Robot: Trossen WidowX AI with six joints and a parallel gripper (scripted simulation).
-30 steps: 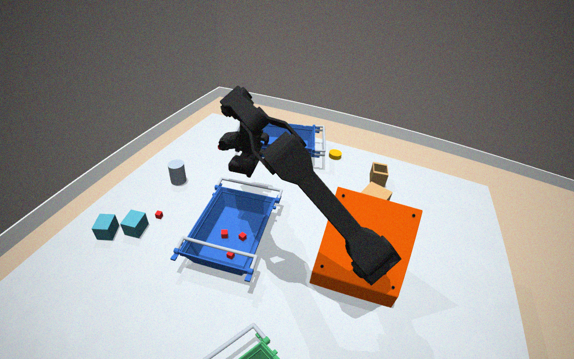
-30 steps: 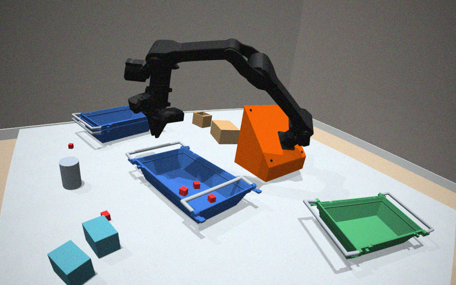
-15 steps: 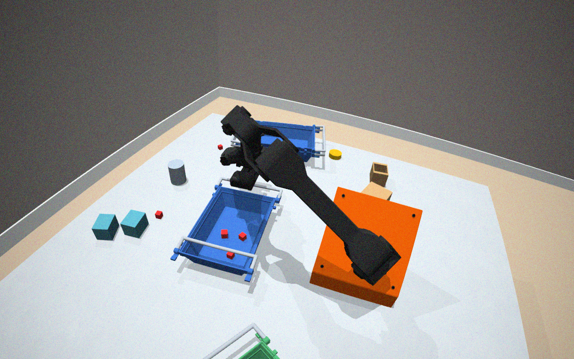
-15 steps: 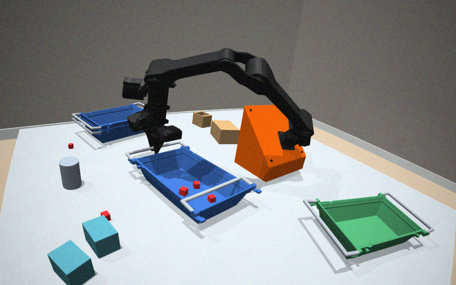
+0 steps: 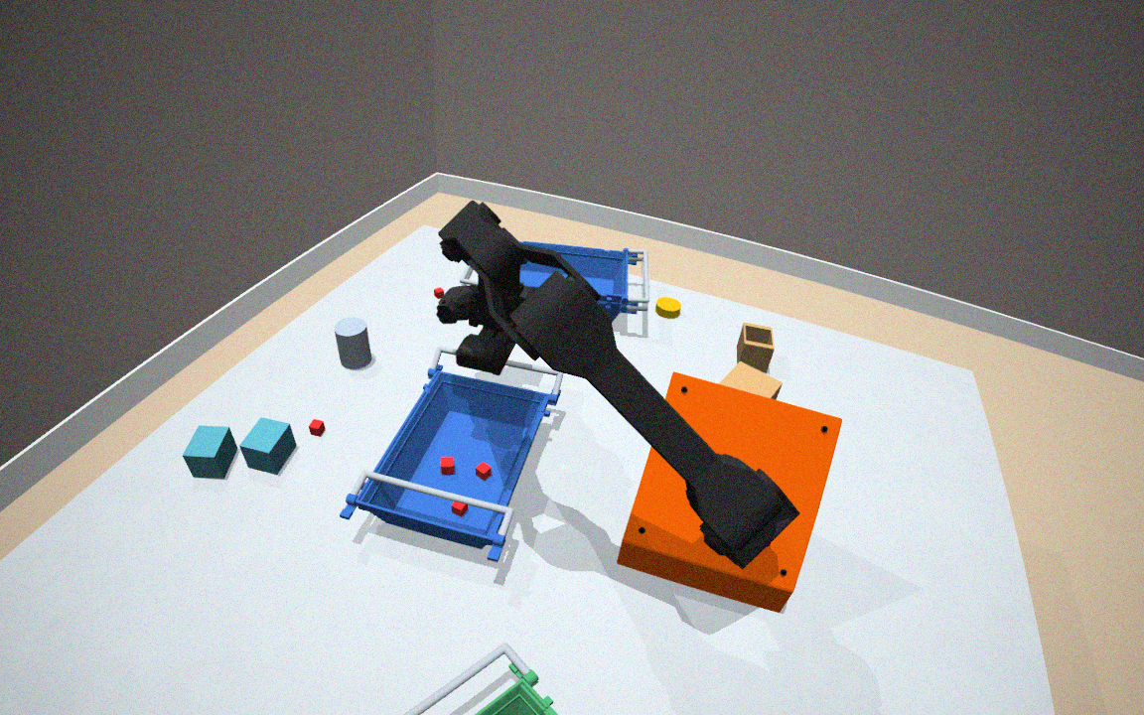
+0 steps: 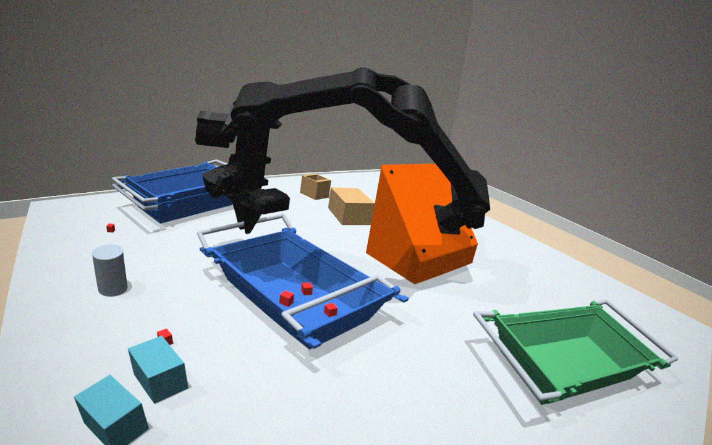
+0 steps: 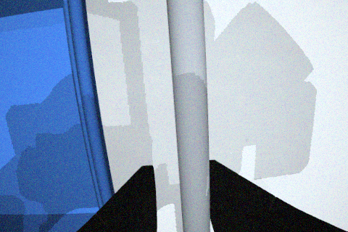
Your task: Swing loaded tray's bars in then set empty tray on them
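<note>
Now: the green tray 380 mm behind my gripper tip, 500 mm to the left of it and 20 mm below it. Also, from my gripper tip: brown box: 320 mm behind, 350 mm to the right, 50 mm below; grey cylinder: 260 mm ahead, 50 mm to the left, 30 mm below; yellow disc: 130 mm behind, 400 mm to the right, 50 mm below.
</note>
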